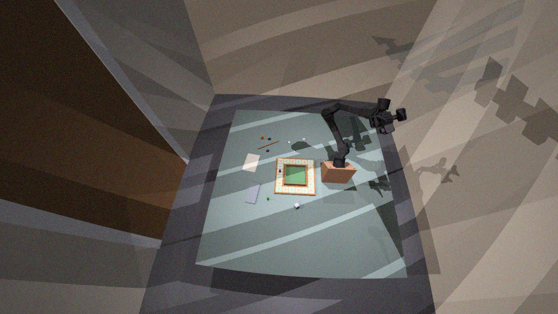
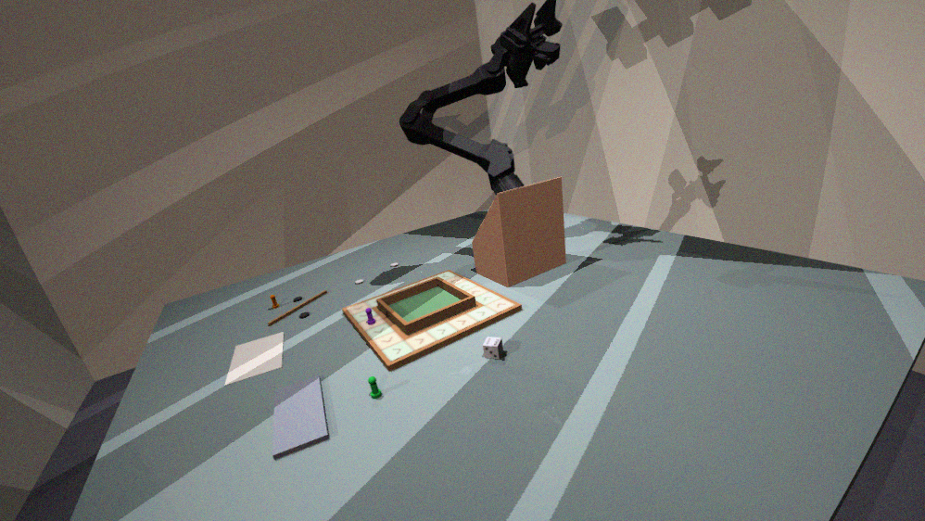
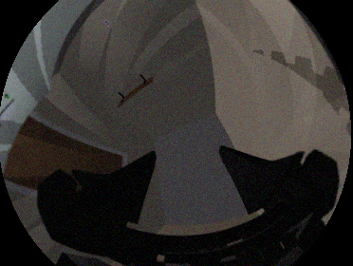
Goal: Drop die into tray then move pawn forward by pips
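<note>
Right now my gripper tip is 440 mm short of the white die, 210 mm to the right of it and 590 mm above it. Round my gripper tip: stick (630 mm ahead, 300 mm to the right, 600 mm below); then green pawn (630 mm ahead, 150 mm to the left, 590 mm below); then purple pawn (540 mm ahead, 50 mm to the right, 580 mm below).
</note>
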